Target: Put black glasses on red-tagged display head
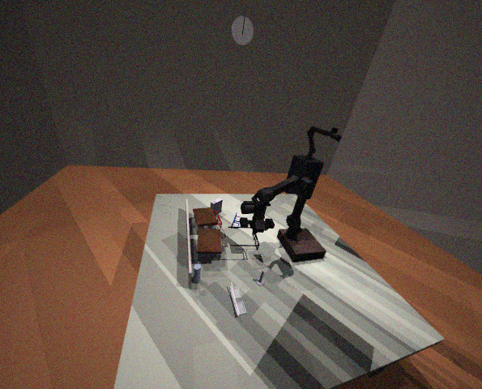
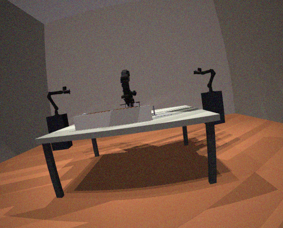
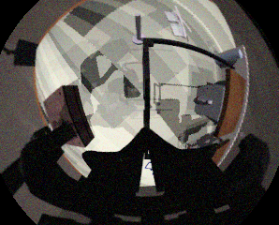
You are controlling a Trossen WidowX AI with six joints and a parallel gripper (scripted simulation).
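My gripper tip is 5 cm short of the glasses, 2 cm to the right of it and 1 cm below it. Also, from my gripper tip: head: 23 cm ahead, 2 cm to the right, 6 cm below; white panel: 34 cm ahead, 15 cm to the right, 6 cm below; stand: 5 cm ahead, 21 cm to the left, 9 cm below.
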